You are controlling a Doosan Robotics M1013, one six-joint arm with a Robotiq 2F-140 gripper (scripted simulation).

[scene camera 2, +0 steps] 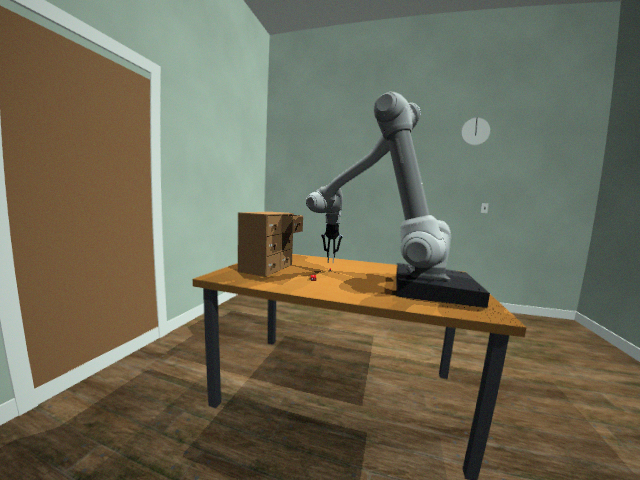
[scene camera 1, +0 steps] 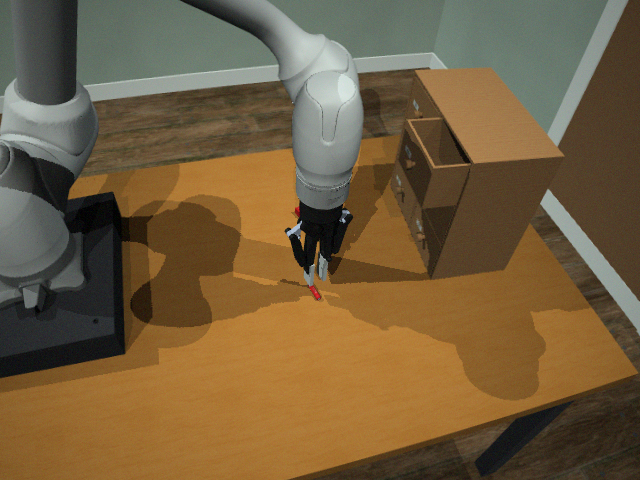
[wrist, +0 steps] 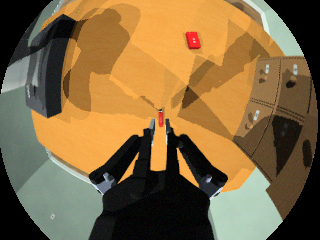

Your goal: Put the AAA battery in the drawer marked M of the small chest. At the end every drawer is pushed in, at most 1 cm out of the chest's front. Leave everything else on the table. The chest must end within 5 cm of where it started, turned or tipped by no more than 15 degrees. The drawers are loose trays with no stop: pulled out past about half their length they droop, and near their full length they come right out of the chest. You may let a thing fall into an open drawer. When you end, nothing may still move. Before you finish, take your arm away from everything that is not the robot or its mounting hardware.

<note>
In view: the gripper (scene camera 1: 314, 278), a wooden chest (scene camera 1: 514, 161) and a drawer (scene camera 1: 436, 166).
The wooden chest shows as well in scene camera 2 (scene camera 2: 252, 228). The gripper shows as well in the wrist view (wrist: 160, 124).
</note>
